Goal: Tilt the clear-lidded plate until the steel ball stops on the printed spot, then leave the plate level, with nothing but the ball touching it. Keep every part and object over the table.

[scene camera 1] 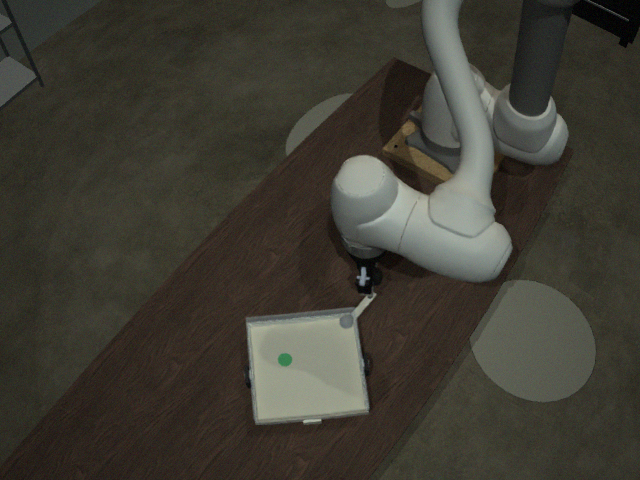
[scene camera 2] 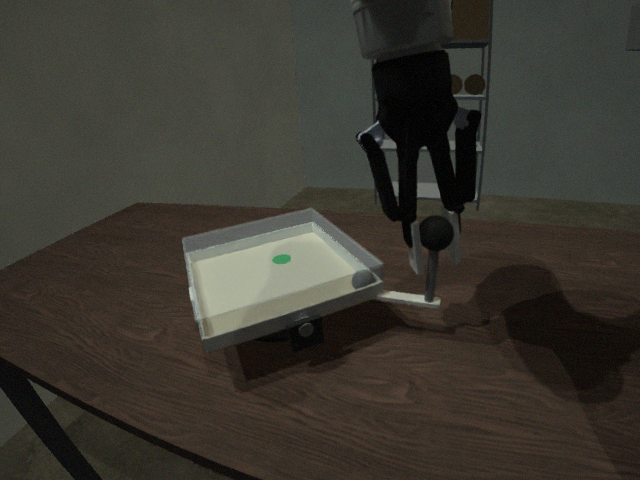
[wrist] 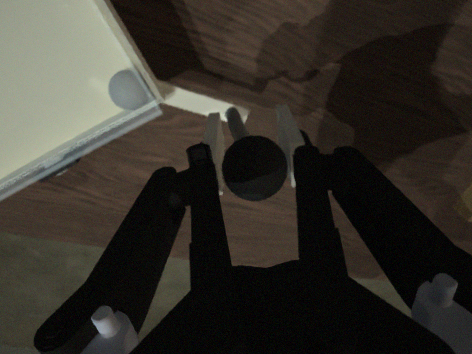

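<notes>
The clear-lidded plate (scene camera 1: 330, 382) (scene camera 2: 232, 289) (wrist: 45, 65) is a square cream tray with see-through walls, and it looks tilted in the scene camera 2 view. The steel ball (scene camera 1: 346, 321) (scene camera 2: 361, 279) (wrist: 129, 90) sits in its corner beside the lever arm (scene camera 1: 364, 305) (scene camera 2: 405, 297) (wrist: 195, 102), away from the green printed spot (scene camera 1: 284, 359) (scene camera 2: 281, 258). A thin post with a black ball knob (scene camera 2: 435, 233) (wrist: 255, 168) stands on the lever's end. My gripper (scene camera 1: 366, 289) (scene camera 2: 435, 260) (wrist: 249, 126) is shut on the knob, one pad at each side.
The plate hangs between dark side pivots (scene camera 1: 367, 363) (scene camera 2: 305, 329) above the brown wooden table (scene camera 1: 206, 289) (scene camera 2: 465, 392). A small pale tab (scene camera 1: 312, 422) sticks out from the plate's far side from the arm. A shelf unit (scene camera 2: 485, 129) stands behind the table.
</notes>
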